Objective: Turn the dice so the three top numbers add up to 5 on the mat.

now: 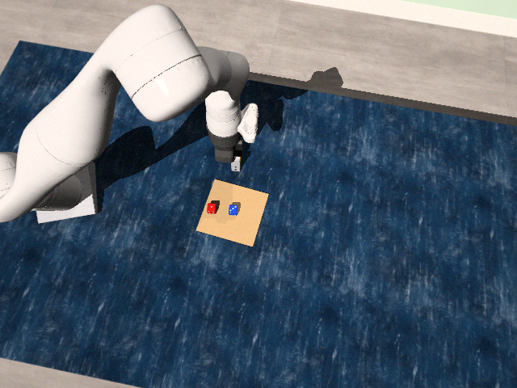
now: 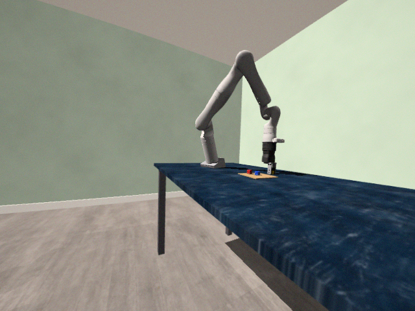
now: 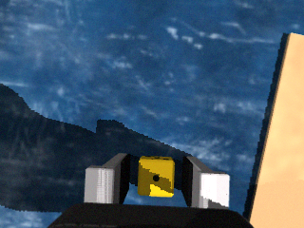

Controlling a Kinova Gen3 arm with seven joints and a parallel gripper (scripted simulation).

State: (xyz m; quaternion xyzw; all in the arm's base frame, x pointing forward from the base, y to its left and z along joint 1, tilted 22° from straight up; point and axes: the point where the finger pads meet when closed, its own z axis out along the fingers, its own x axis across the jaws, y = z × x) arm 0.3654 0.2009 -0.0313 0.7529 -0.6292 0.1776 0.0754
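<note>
My hand is 1 cm above the yellow die. Also, from my hand: red die: 2 cm behind, 14 cm to the right; blue die: 3 cm ahead, 13 cm to the right; tan mat: 3 cm ahead, 13 cm to the right, 2 cm below.
</note>
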